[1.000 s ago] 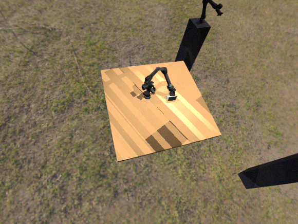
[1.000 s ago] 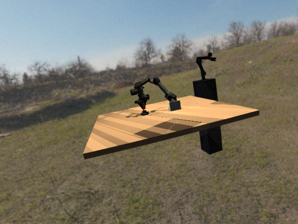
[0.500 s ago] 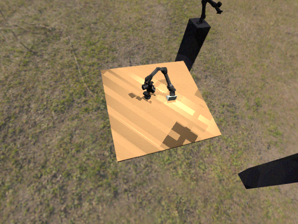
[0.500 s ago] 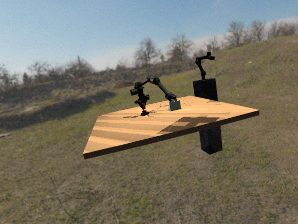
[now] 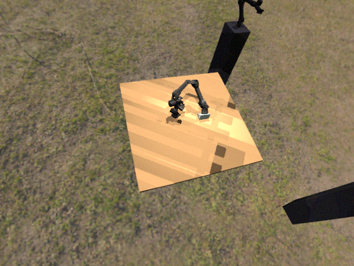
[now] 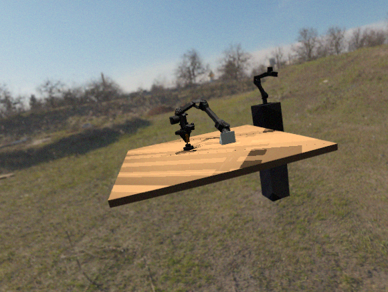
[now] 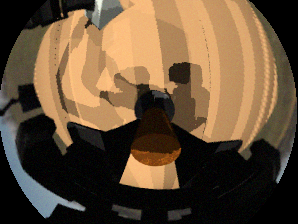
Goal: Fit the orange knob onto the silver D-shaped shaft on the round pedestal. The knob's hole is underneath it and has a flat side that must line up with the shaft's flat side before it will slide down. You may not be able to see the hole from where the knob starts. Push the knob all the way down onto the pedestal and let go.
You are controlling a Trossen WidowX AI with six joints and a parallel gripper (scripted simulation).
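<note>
My gripper tip is 3 cm below the orange knob. Also, from my gripper tip: round dark pedestal 4 cm below.
</note>
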